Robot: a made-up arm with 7 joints.
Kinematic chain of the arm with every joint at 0, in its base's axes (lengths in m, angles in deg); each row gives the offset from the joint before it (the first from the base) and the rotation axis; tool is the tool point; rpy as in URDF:
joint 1: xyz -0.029 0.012 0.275 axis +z
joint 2: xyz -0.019 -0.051 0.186 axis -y
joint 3: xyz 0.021 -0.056 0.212 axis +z
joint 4: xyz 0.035 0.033 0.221 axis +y
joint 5: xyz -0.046 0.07 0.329 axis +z
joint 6: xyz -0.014 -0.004 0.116 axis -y
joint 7: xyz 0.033 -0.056 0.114 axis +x
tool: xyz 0 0.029 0.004 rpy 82.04 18.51 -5.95
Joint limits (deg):
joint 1: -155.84..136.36
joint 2: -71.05..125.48
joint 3: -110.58..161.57
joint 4: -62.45..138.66
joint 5: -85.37..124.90
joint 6: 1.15..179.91
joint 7: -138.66..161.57
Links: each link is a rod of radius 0.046 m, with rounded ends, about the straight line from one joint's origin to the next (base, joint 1, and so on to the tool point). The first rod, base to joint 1, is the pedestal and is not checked.
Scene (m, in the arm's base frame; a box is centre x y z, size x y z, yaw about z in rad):
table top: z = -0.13
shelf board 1: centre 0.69 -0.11 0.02 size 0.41 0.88 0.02 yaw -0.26
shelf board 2: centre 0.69 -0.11 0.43 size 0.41 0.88 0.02 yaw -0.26
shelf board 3: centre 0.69 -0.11 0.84 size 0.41 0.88 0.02 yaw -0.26
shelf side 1: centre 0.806 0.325 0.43 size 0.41 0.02 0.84 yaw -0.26
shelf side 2: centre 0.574 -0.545 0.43 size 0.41 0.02 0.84 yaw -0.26
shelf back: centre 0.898 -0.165 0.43 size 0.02 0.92 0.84 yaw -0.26
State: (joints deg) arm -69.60 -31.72 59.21 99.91 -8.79 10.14 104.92
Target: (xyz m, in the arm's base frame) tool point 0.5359 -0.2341 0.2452
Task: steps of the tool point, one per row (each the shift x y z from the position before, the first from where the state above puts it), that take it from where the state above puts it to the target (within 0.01 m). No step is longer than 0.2 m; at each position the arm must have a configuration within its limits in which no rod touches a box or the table.
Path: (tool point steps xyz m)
1: -0.0488 0.0288 0.0084
2: -0.0542 0.0192 0.0017
3: -0.0592 0.0126 -0.0018
4: -0.0633 0.0088 -0.0035
5: -0.0666 0.0084 -0.0049
6: 0.0251 0.0476 0.0065
7: 0.0397 0.0302 -0.0410
8: 0.0363 -0.0015 -0.0868
9: 0.0070 -0.0319 -0.1228
10: -0.0433 -0.0420 -0.1420
11: 0.1100 -0.0307 -0.0027
12: 0.1035 -0.0261 0.0027

